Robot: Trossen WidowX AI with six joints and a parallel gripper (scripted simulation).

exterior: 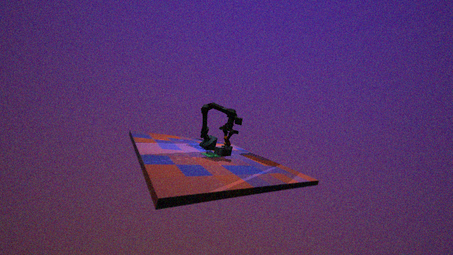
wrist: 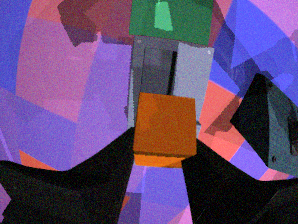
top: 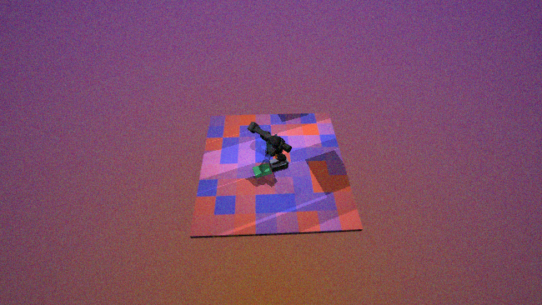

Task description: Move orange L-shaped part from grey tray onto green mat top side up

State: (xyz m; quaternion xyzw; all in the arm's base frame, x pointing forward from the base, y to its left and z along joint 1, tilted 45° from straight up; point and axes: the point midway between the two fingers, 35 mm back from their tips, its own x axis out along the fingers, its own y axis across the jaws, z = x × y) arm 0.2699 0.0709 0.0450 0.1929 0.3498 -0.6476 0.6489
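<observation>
Right now the green mat is 160 mm below my gripper tip, 140 mm to the right of it and 10 mm ahead of it. From my gripper tip the other things lie so: orange L-shaped part: 30 mm to the left, 30 mm below, 20 mm behind.
</observation>
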